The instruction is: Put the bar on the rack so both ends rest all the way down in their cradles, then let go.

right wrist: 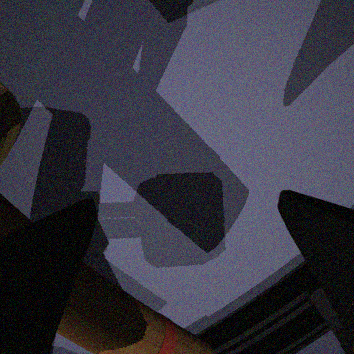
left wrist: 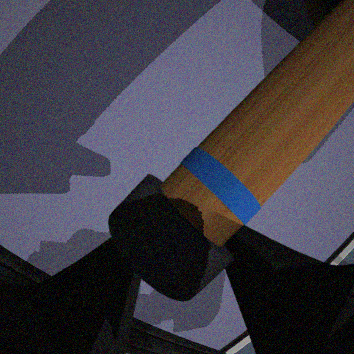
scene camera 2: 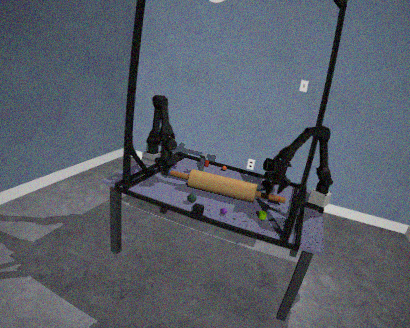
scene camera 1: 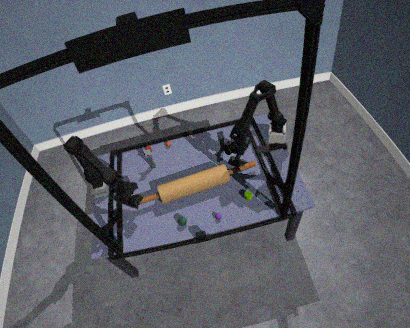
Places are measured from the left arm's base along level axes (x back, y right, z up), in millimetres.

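Pixels of known places: left gripper, fingertip midpoint: (left wrist: 180, 224) (scene camera 2: 164, 175) (scene camera 1: 135, 207); right gripper, fingertip midpoint: (right wrist: 188, 203); left arm's base, link origin: (scene camera 2: 152, 152) (scene camera 1: 97, 183); right arm's base, link origin: (scene camera 2: 321, 191) (scene camera 1: 277, 128).
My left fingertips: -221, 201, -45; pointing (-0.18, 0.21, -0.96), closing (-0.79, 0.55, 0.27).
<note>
Ahead of a thing's pixels: the offset from my left fingertips to its top centre, as dx, dy, dz. "spot": to the spot under its first point.
The bar, a tan rolling pin {spot: -351, -26, +63} (scene camera 1: 194, 183) (scene camera 2: 222, 185) with brown handles, lies across the table. Its left handle {spot: -49, -31, +33} (left wrist: 280, 120) has a blue band and dark end cap; its right handle {spot: -655, -105, +23} (right wrist: 155, 327) has a red band. My left gripper (scene camera 1: 135, 201) (scene camera 2: 164, 165) (left wrist: 180, 224) is closed around the left handle's end, a finger on either side. My right gripper (scene camera 1: 229, 154) (scene camera 2: 274, 186) (right wrist: 188, 203) is open and empty beside the right handle, which shows at lower left in its wrist view. I cannot clearly make out the rack's cradles.
A dark green ball {-246, +138, +14} (scene camera 1: 182, 221) (scene camera 2: 191, 198), a purple ball {-431, +155, -3} (scene camera 1: 218, 216) (scene camera 2: 223, 211) and a lime ball {-613, +76, -3} (scene camera 1: 248, 195) (scene camera 2: 262, 215) lie in front of the bar. An orange ball {-231, -436, +1} (scene camera 1: 168, 144) (scene camera 2: 224, 168) lies behind it. A black frame surrounds the table.
</note>
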